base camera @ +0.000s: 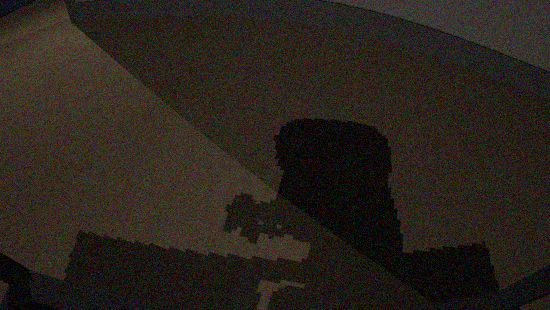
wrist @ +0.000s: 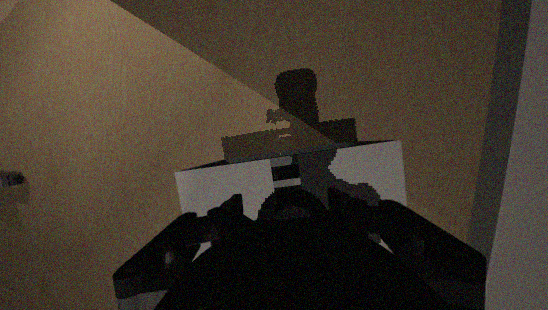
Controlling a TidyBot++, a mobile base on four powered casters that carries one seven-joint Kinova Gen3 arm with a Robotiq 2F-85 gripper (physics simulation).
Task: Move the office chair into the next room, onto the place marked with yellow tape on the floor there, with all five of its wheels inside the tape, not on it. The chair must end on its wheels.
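Places are measured from the arm's base along level axes (x left, y back, z up), in metres.
Pixels of known places: gripper, between the fingertips: (wrist: 284,200).
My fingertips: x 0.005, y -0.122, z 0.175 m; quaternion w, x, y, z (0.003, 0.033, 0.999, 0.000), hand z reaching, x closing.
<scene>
Behind a point stands the place of what it marks.
My gripper (wrist: 284,200) @(x 0.005, y -0.122, z 0.175 m) is open, its dark fingers spread above the pale top of the robot's own base (wrist: 225,185) @(x 0.138, y -0.105, z -0.014 m), with no object seen between them. The office chair cannot be made out in either view. A small dark thing (wrist: 11,178) @(x 1.351, y -0.208, z -0.353 m) lies at the far left edge of the wrist view, cut off by the frame and too dim to name. The yellow tape does not show in either view.
A grey wall (base camera: 480,22) @(x -0.579, y -0.816, z -0.244 m) (wrist: 522,160) @(x -0.879, y 0.011, z -0.279 m) with a darker skirting strip (base camera: 425,45) (wrist: 486,150) runs along the back and right. The brown floor (base camera: 125,150) @(x 0.242, y -0.410, z -0.397 m) (wrist: 100,125) @(x 0.861, y -0.399, z -0.397 m) carries the robot's shadow (base camera: 335,175) @(x -0.093, y -0.380, z -0.396 m) (wrist: 297,92) @(x -0.103, y -0.396, z -0.396 m) and a brighter wedge of light at the left. The light is dim.
</scene>
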